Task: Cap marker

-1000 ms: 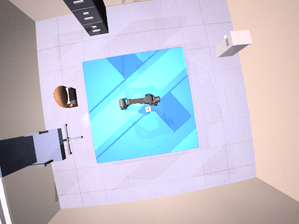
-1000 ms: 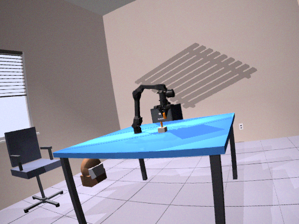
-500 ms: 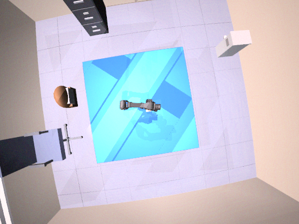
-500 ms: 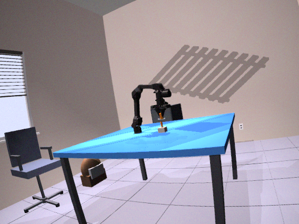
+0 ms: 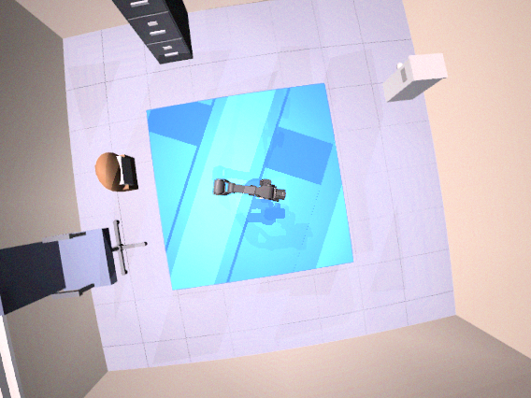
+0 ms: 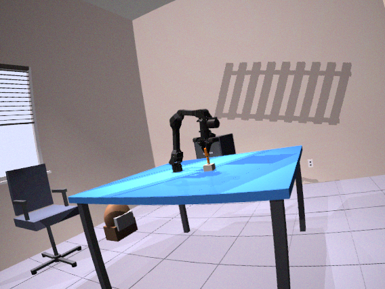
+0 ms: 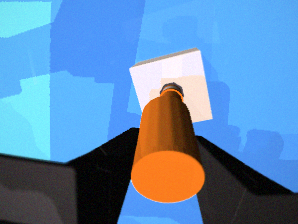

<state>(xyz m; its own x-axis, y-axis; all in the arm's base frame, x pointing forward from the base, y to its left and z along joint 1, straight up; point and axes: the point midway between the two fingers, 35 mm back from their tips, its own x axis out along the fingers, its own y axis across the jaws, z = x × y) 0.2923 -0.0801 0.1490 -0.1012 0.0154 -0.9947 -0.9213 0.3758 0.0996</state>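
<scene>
Now: gripper tip 40 mm above the orange marker. Also, from my gripper tip: orange cap (10 mm above); then white holder block (90 mm below).
</scene>
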